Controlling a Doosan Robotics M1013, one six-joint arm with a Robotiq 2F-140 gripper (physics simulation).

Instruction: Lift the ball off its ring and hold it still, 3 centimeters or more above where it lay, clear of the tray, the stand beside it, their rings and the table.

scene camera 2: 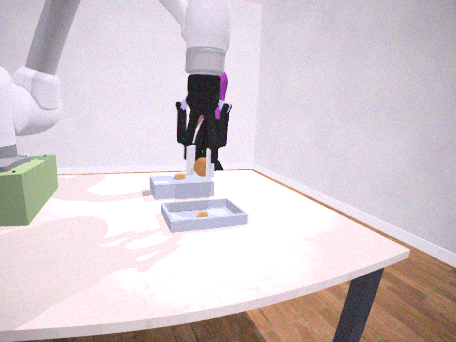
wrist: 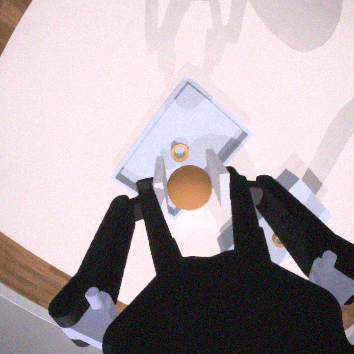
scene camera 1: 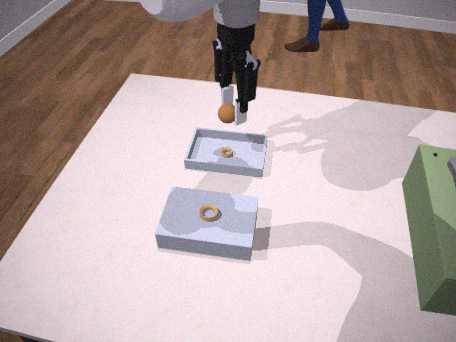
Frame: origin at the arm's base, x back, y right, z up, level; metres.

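Seen in the pictures: gripper, fingertip midpoint: (scene camera 2: 199, 176) (wrist: 185, 164) (scene camera 1: 233, 117).
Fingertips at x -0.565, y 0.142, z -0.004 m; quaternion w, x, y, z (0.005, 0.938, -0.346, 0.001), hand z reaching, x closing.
Note:
Pixels of each thing's top centre, then the offset from my fingertips to it. "spot": a spot on its surface instead. Level surfaces: height alone.
- orange ball, top centre: (wrist: 191, 198) (scene camera 1: 227, 105) (scene camera 2: 203, 157) dy -0.013, dx -0.011, dz +0.043 m
- shallow blue-grey tray, top centre: (wrist: 179, 155) (scene camera 1: 227, 146) (scene camera 2: 202, 208) dy -0.010, dx -0.013, dz -0.085 m
- tray's small orange ring, surface spot: (wrist: 180, 152) (scene camera 1: 226, 155) (scene camera 2: 202, 216) spot: dy -0.014, dx -0.013, dz -0.110 m
- pale table, surface height: dz -0.113 m
An orange ball (scene camera 1: 227, 113) (scene camera 2: 201, 166) (wrist: 189, 187) is between the two pale fingertips of my gripper (scene camera 1: 234, 107) (scene camera 2: 199, 162) (wrist: 185, 164), which is shut on it. The ball is in the air, well above the shallow blue-grey tray (scene camera 1: 224, 171) (scene camera 2: 210, 224) (wrist: 150, 131), touching neither tray nor table. The tray's small orange ring (scene camera 1: 227, 152) (scene camera 2: 202, 214) (wrist: 180, 152) lies bare on the tray floor. The blue-grey stand (scene camera 1: 205, 243) (scene camera 2: 182, 189) (wrist: 317, 212) is beside the tray, with another orange ring (scene camera 1: 209, 213) (scene camera 2: 180, 176) (wrist: 278, 240) on top. In the wrist view the gripper's arm hides part of the stand.
A green block (scene camera 1: 422, 215) (scene camera 2: 37, 192) stands on the pale table (scene camera 1: 90, 210) (scene camera 2: 290, 270) (wrist: 60, 125), under the robot's base. A person's legs (scene camera 1: 314, 22) show beyond the table. In the second scene view a person is partly hidden behind the gripper.

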